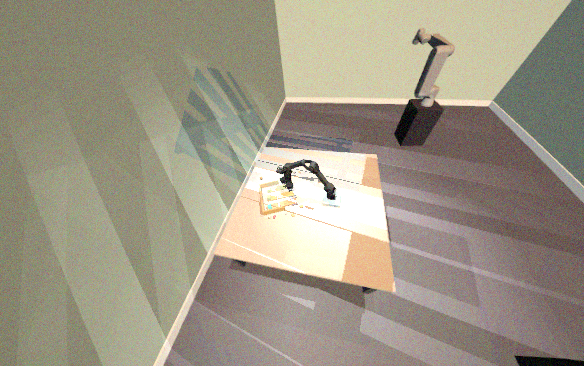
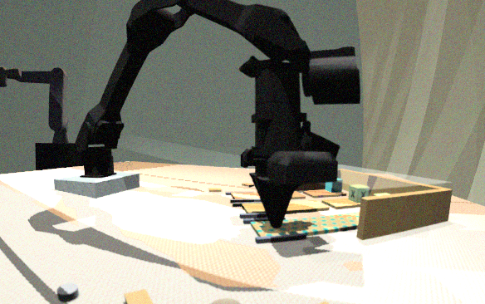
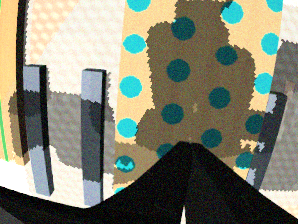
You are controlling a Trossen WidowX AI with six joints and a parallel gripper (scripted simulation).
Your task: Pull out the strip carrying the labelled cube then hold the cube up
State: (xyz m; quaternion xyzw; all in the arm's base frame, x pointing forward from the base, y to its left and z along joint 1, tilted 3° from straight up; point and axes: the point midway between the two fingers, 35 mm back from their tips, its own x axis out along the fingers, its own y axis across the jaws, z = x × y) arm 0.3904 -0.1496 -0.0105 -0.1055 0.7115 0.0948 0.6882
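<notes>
Now: the dotted strip 9 cm ahead of my gripper tip and 3 cm to the left of it.
</notes>
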